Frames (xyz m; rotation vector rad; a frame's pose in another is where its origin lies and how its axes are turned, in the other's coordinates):
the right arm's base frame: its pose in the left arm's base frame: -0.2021 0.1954 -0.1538 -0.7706 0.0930 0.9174
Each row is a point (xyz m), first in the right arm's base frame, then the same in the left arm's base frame.
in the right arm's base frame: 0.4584 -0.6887 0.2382
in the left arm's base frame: 0.5386 0.4076 0.2302
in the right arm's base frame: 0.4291 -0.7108 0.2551
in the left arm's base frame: 0.5327 0.3904 0.2663
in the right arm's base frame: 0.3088 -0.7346 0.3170
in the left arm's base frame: 0.4605 0.3392 0.3713
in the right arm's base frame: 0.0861 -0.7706 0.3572
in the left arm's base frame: 0.3387 0.2001 0.5068
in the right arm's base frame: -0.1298 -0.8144 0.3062
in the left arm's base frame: 0.2489 0.0049 0.5770
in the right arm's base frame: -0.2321 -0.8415 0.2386
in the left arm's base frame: 0.2216 -0.1176 0.5820
